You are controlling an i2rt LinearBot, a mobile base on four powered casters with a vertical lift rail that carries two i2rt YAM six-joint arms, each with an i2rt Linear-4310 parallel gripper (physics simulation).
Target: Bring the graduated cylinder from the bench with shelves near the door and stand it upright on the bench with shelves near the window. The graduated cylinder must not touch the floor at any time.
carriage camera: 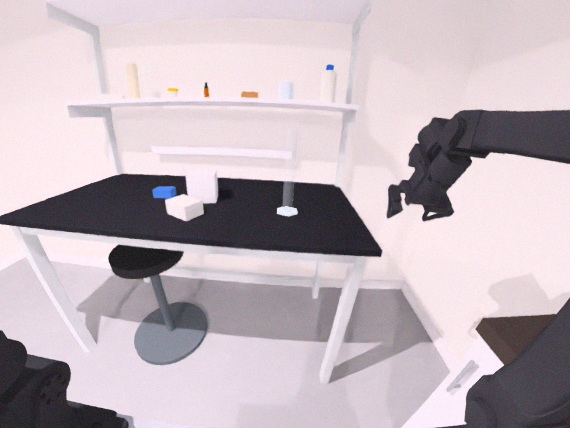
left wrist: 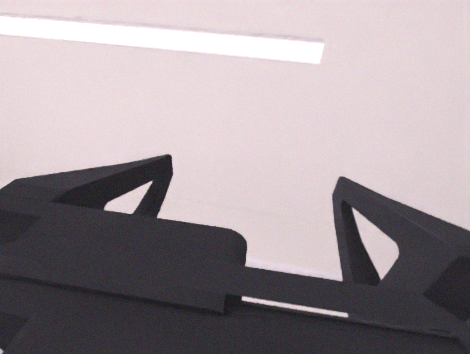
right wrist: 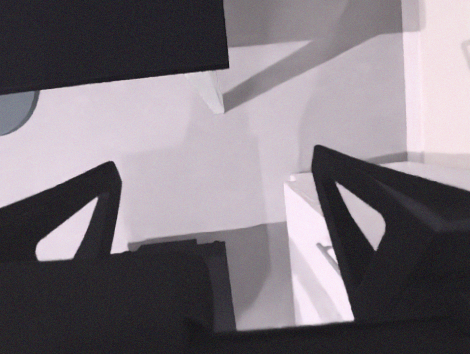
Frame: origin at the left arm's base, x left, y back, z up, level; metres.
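Where they show: left gripper, fingertip midpoint: (left wrist: 252,174); right gripper, fingertip midpoint: (carriage camera: 405,218) (right wrist: 215,163).
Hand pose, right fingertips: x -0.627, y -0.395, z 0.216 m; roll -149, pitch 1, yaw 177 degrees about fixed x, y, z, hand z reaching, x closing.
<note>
Each offset is from my right fingertips to the centre of the thing. "pt": to the spot under its first point. Level surfaces: height alone.
The graduated cylinder {dx +0.296, dy -0.355, dz +0.012 m} (carriage camera: 288,194), a tall clear tube on a pale hexagonal foot, stands upright on the right part of the black-topped bench with shelves {dz -0.155 m} (carriage camera: 250,239). The bench's black corner {pt dx +0.060, dy -0.116, dz -0.155 m} (right wrist: 150,40) also shows in the right wrist view. My right gripper (carriage camera: 412,216) (right wrist: 215,163) is open and empty; it is to the right of the bench and apart from the cylinder, tilted downward. My left gripper (left wrist: 252,174) is open and empty, facing the wall; in the carriage view part of the left arm shows at the lower left. Which of the two benches this is, I cannot tell.
A white box {dx +0.693, dy -0.452, dz -0.090 m} (carriage camera: 202,187), a smaller white box {dx +0.707, dy -0.276, dz -0.126 m} (carriage camera: 184,207) and a blue block {dx +0.902, dy -0.464, dz -0.135 m} (carriage camera: 164,192) lie on the bench's left half. Bottles and jars stand on the shelf {dz +0.283 m} (carriage camera: 215,103). A stool (carriage camera: 145,260) is under the front edge. A white cabinet (carriage camera: 450,395) (right wrist: 305,250) stands at the lower right.
</note>
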